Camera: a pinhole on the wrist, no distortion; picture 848 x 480 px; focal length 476.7 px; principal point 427.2 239.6 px. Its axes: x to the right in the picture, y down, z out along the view. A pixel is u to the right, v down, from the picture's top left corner.
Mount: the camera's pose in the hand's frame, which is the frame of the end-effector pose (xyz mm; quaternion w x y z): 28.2 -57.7 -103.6 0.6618 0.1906 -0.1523 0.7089
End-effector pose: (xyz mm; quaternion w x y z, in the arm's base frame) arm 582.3 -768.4 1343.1 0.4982 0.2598 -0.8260 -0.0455
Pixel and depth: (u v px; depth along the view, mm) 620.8 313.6 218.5
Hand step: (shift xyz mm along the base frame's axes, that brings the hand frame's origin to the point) -81.1 -99.3 -90.3
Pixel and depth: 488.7 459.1 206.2
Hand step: -6.8 -110.8 -136.0
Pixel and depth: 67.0 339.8 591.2
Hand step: 116.2 -658.3 -377.3
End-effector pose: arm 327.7 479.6 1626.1 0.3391 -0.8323 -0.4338 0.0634
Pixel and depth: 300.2 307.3 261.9
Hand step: -196.5 154.7 81.1
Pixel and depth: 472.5 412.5 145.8
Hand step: -102.7 51.7 44.8
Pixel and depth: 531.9 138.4 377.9
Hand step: -131.8 295.8 -81.6
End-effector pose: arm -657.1 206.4 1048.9 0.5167 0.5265 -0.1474 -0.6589
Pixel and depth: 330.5 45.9 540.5
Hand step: -444.2 -186.8 -319.2
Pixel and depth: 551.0 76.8 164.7
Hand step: -91.0 -59.7 -95.1
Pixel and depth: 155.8 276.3 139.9
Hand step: -84.5 62.1 -167.3
